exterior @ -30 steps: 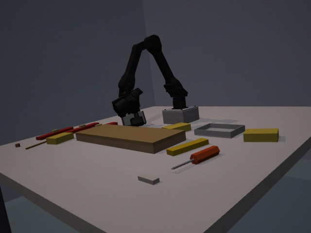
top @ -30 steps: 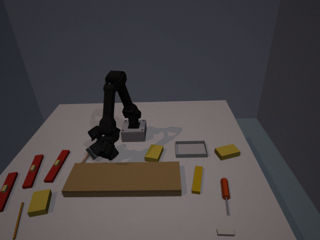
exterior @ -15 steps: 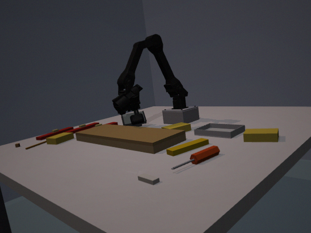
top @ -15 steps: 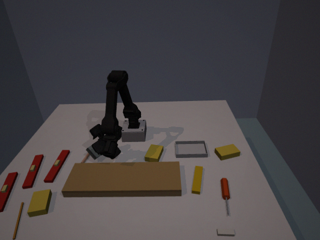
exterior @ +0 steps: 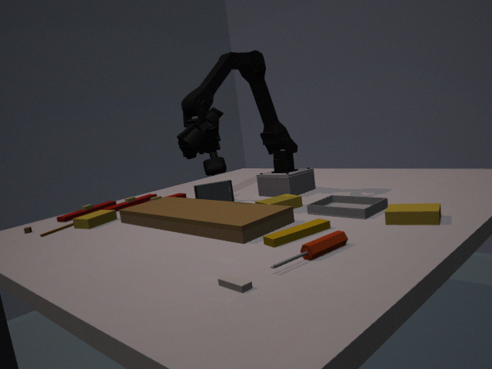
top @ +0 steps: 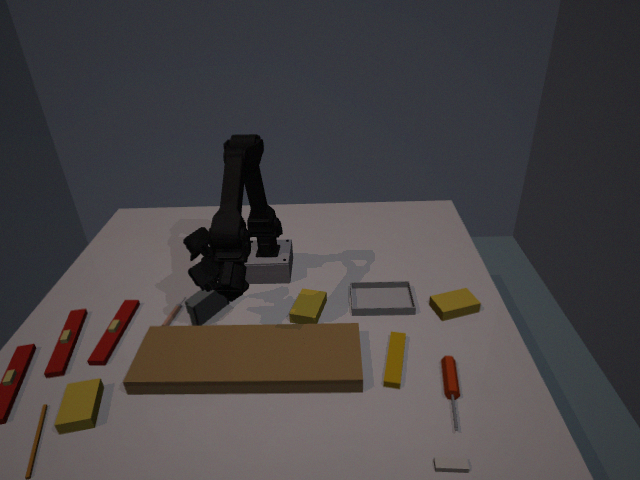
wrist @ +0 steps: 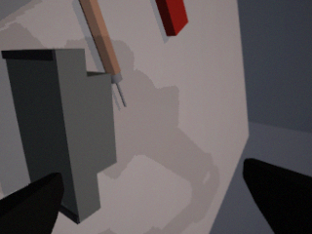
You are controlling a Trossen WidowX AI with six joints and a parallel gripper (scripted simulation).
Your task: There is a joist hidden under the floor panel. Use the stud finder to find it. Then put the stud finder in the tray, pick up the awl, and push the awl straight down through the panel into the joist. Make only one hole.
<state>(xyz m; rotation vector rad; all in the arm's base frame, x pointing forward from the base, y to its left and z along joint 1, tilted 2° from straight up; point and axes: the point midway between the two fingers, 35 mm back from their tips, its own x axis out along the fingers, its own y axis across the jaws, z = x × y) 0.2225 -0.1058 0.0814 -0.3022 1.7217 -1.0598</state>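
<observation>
Right now my gripper tip is 10 cm above the stud finder, 3 cm past it and 2 cm to the left of it. Round my gripper tip: thin stick (39 cm ahead, 26 cm to the right, 13 cm below); then awl (13 cm below, 10 cm to the right, 1 cm behind); then grey tray (46 cm to the left, 12 cm below, 6 cm behind).
</observation>
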